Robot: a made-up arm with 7 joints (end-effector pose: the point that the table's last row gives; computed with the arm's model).
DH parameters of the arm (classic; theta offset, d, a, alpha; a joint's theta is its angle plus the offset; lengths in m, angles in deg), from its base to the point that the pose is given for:
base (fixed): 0 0.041 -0.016 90
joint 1: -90 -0.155 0.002 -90
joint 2: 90 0.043 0.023 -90
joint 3: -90 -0.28 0.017 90
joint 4: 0 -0.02 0.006 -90
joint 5: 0 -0.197 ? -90
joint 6: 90 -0.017 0.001 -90
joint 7: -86.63 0 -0.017 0
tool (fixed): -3.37 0.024 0 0
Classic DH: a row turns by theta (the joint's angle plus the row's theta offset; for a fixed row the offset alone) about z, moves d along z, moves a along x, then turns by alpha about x.
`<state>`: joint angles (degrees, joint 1 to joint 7).
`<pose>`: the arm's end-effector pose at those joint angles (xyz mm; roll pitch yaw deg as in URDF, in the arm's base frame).
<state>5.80 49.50 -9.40 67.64 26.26 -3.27 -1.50</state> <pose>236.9 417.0 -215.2 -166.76 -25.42 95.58</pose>
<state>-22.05 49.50 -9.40 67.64 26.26 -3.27 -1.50</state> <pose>87.9 417.0 -303.7 -135.93 -24.88 82.22</pose>
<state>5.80 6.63 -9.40 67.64 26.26 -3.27 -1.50</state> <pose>247.4 157.5 -318.6 -164.41 17.15 90.86</pose>
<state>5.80 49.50 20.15 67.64 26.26 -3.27 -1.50</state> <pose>237.4 481.0 -139.9 171.34 -16.13 122.81</pose>
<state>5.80 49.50 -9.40 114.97 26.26 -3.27 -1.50</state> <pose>243.9 293.4 -112.2 160.01 -24.36 72.93</pose>
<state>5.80 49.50 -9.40 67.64 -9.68 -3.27 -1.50</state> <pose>231.4 454.7 -207.9 -154.82 -58.98 77.26</pose>
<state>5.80 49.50 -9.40 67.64 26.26 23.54 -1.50</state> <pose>227.1 414.2 -210.8 -139.80 -26.05 95.24</pose>
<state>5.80 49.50 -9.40 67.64 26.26 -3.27 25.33</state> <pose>229.5 417.6 -212.7 -156.71 -16.84 68.26</pose>
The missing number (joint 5, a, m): -0.029
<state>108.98 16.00 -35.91 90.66 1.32 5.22 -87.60</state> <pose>236.4 137.1 370.5 65.81 54.94 87.89</pose>
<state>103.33 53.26 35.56 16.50 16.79 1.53 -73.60</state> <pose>229.1 571.6 187.5 -117.94 33.18 -122.93</pose>
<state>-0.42 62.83 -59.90 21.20 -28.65 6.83 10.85</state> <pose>56.0 581.3 -178.5 -38.96 -0.06 0.96</pose>
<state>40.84 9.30 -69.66 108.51 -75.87 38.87 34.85</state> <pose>286.5 58.6 -64.5 -0.50 -81.29 -123.95</pose>
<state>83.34 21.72 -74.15 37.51 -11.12 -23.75 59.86</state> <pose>448.7 268.8 61.8 -92.08 -34.30 -37.26</pose>
